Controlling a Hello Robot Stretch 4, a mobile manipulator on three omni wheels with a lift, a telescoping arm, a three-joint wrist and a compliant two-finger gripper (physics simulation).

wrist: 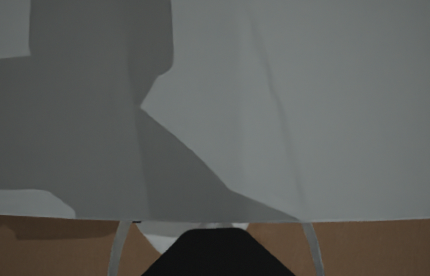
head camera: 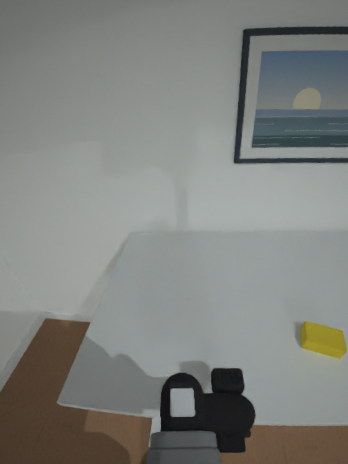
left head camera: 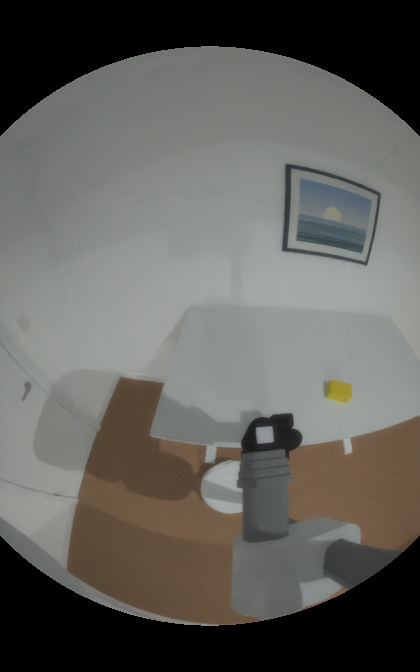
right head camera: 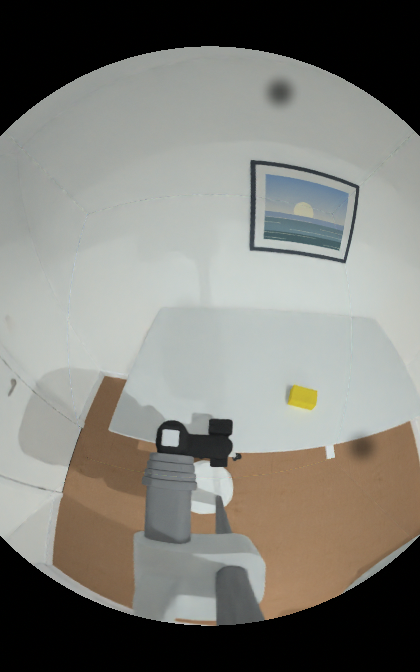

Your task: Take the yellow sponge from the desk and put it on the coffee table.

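Frame: origin at the robot's base, x right, y ahead, z up, level; millimetres.
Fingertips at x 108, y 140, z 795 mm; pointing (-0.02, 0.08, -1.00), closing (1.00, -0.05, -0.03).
A point is followed by its place in that frame.
The yellow sponge (head camera: pixel 323 340) @(x 415, y 288, z 963 mm) (left head camera: pixel 339 391) (right head camera: pixel 302 397) lies flat on the right part of the light grey desk (head camera: pixel 250 280) @(x 300, y 560, z 918 mm) (left head camera: pixel 280 350) (right head camera: pixel 250 350) (wrist: pixel 360 125) @(x 189, y 184, z 918 mm). It does not show in the wrist view. My gripper (wrist: pixel 212 220) is open: its finger strips stand wide apart and pass out of sight beneath the desk's front edge, so its fingertips are largely hidden. The black wrist (head camera: pixel 207 410) @(x 66, y 118, z 1131 mm) (left head camera: pixel 272 435) (right head camera: pixel 195 442) is at the front edge, left of the sponge and apart from it. The coffee table does not show in these views.
A white wall stands behind the desk, with a framed sea picture (head camera: pixel 300 100) @(x 509, y 873, z 1500 mm) (left head camera: pixel 332 215) (right head camera: pixel 304 212) on it. A white desk foot (left head camera: pixel 348 446) (right head camera: pixel 330 452) shows below the front edge. A white round disc (left head camera: pixel 220 492) (right head camera: pixel 215 492) is on the brown floor below my arm.
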